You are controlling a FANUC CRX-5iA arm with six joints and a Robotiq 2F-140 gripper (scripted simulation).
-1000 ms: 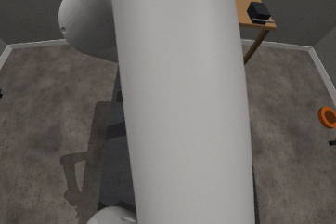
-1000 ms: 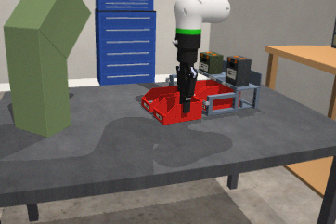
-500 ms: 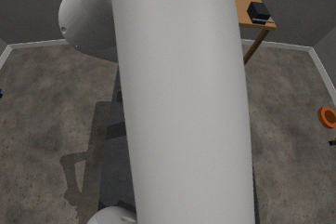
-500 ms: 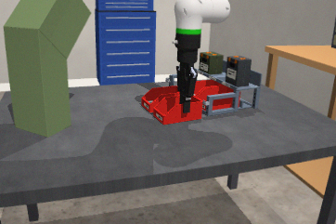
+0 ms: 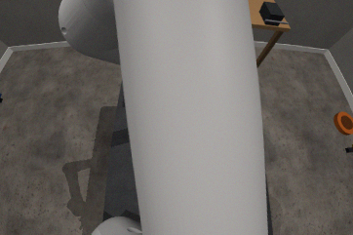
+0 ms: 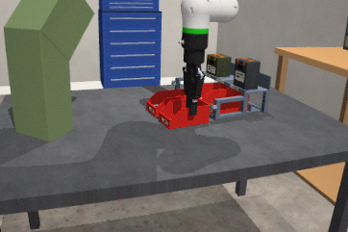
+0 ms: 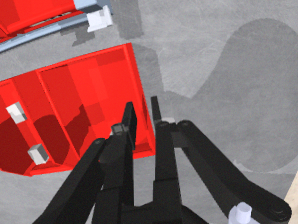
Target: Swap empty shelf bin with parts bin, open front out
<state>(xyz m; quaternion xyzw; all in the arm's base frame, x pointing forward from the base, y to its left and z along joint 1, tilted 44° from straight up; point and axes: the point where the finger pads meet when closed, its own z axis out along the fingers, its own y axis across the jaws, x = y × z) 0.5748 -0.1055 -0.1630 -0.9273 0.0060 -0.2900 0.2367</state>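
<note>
My hand is 21 cm to the right of the part, 7 cm above it and 1 cm past it. From my hand the other things lie so: grey shelf: 24 cm to the left, 21 cm ahead, 1 cm below; then dark box: 29 cm ahead, 13 cm to the left, 8 cm above.
</note>
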